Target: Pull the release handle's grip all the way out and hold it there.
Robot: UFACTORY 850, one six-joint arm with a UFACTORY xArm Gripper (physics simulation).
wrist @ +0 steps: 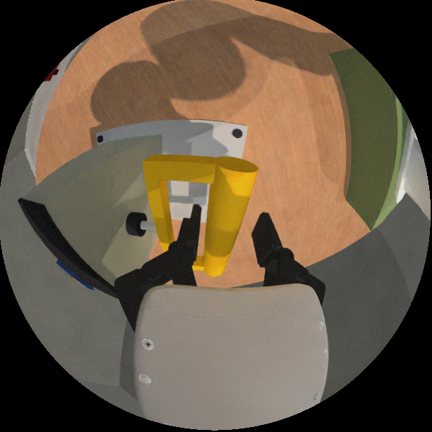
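Note:
The yellow release handle (154, 200) is a rectangular loop in the middle of the wrist view. Its thick rounded grip (234, 200) forms the right side of the loop. A short metal rod (149, 226) with a black collar meets the loop's left side, next to a grey-green housing (85, 185). My gripper (228, 219) is partly open. Its left finger overlaps the loop's opening, left of the grip, and its right finger is to the right of the grip with a visible gap. The grip appears between the fingers but is not clamped. How deep the fingertips reach is hard to tell.
A grey mounting plate (175, 127) with dark bolts lies on the wooden table top (295, 165) behind the handle. The housing has a thick black edge (55, 232) at the left. A green block (367, 125) stands at the right. A blue item (74, 275) shows at lower left.

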